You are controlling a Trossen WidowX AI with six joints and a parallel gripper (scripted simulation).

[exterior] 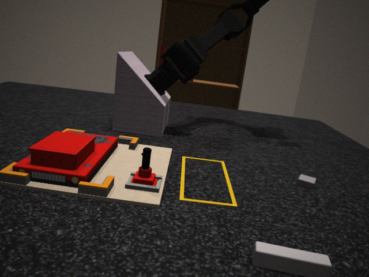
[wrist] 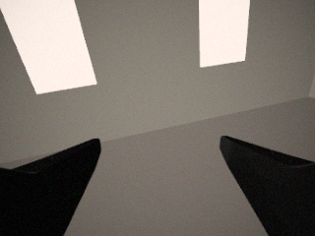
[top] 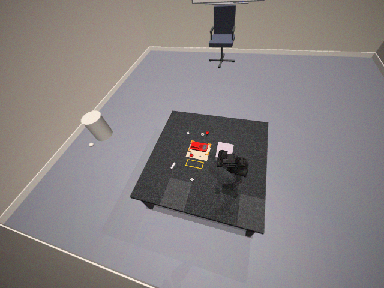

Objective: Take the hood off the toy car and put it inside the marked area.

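Right now my gripper tip is 670 mm above the hood, 480 mm to the left of it and 460 mm short of it. Round my gripper tip: white bar (700 mm below, 610 mm ahead, 150 mm to the right).
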